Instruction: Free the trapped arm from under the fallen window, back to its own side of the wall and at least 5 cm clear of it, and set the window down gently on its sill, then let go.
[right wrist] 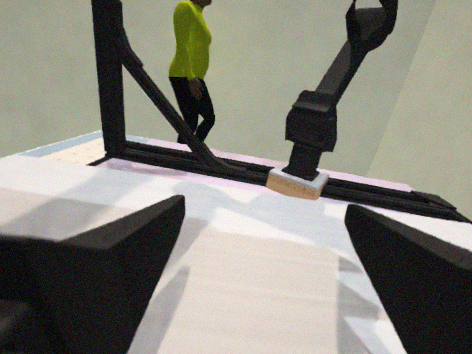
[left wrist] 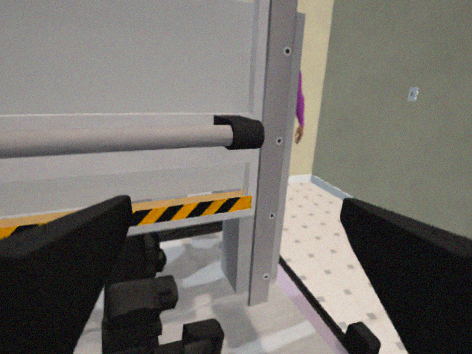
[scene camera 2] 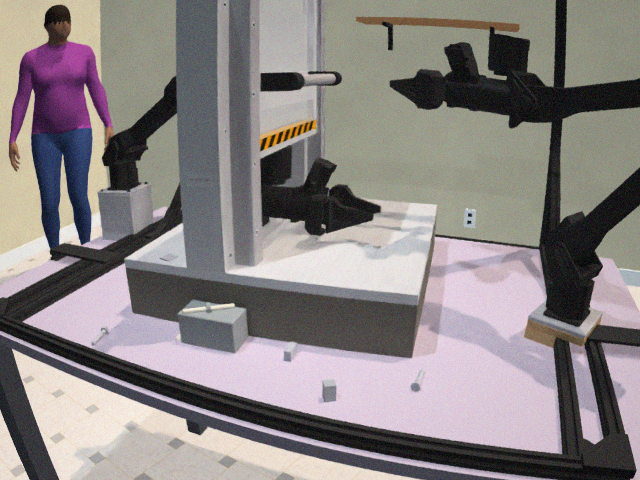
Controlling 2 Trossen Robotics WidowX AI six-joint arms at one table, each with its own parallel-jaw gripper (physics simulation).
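Places are measured from the left arm's base along level axes (x left, y back, z up), in metres.
Pixels of known places: left gripper, fingertip midpoint: (left wrist: 238, 207) (scene camera 2: 402, 83); right gripper, fingertip midpoint: (right wrist: 264, 207) (scene camera 2: 377, 213); left arm's base at its link origin: (right wrist: 300, 172) (scene camera 2: 567, 313); right arm's base at its link origin: (scene camera 2: 124, 187).
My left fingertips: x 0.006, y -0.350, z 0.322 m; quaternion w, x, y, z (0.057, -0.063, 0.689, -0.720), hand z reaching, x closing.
Observation:
Ahead of a thing's pixels: the offset from my left fingertips to its top centre. "spot": to the spot under its first point. Level surfaces: height alone.
The window (scene camera 2: 286, 105) (left wrist: 125, 60) hangs in its grey frame (scene camera 2: 202, 129) (left wrist: 275, 165), with a yellow-black striped lower edge @[spot: dx +0.148, dy -0.130, dz -0.097 m] (scene camera 2: 288, 136) (left wrist: 192, 211) and a bar handle @[spot: dx +0.115, dy -0.085, dz +0.005 m] (scene camera 2: 320, 78) (left wrist: 125, 140). The right arm (scene camera 2: 284, 201) (left wrist: 132, 300) passes under that edge; contact cannot be made out. My right gripper (scene camera 2: 376, 211) (right wrist: 264, 207) is open and empty, low over the white sill slab (scene camera 2: 361, 273) (right wrist: 260, 280), on the window's right side in the scene view. My left gripper (scene camera 2: 392, 84) (left wrist: 238, 207) is open and empty, right of the handle, at about its height and apart from it.
The wall's dark base block (scene camera 2: 330, 320) stands on the pink table @[dz -0.360 m] (scene camera 2: 491, 392). In front are a grey box (scene camera 2: 211, 329) with a pale stick, small grey blocks @[dx +0.356, dy +0.184, dz -0.336 m] (scene camera 2: 329, 390) and a bolt @[dx +0.251, dy +0.242, dz -0.348 m] (scene camera 2: 417, 380). The left arm's base (scene camera 2: 568, 294) (right wrist: 302, 162) stands at the right of the scene view.

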